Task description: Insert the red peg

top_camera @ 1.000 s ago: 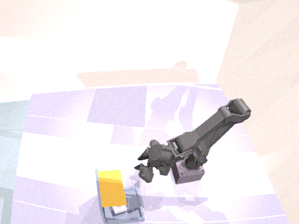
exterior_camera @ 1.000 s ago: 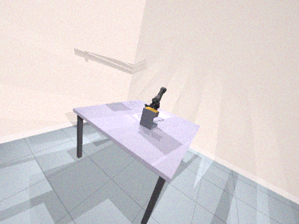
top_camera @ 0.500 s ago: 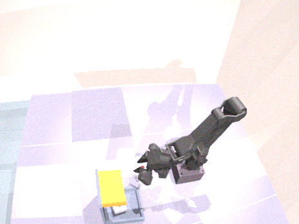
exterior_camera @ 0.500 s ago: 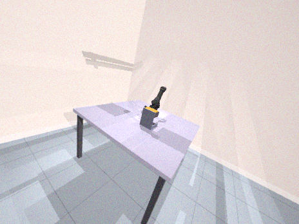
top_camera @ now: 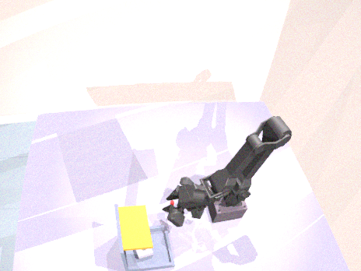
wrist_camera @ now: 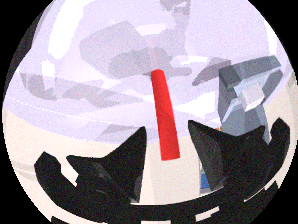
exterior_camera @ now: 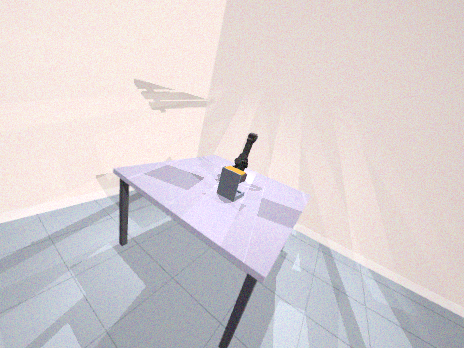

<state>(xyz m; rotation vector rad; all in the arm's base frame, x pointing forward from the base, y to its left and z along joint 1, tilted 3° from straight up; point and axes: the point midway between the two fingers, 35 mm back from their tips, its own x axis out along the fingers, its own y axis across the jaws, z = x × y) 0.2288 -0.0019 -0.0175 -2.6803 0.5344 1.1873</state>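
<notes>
The red peg is 2 cm behind my gripper tip, 1 cm to the left of it and 1 cm below it. From my gripper tip the other things lie so: box floor (8 cm ahead, 16 cm to the left, 4 cm below); then orange roof (11 cm ahead, 17 cm to the left, 16 cm above).
</notes>
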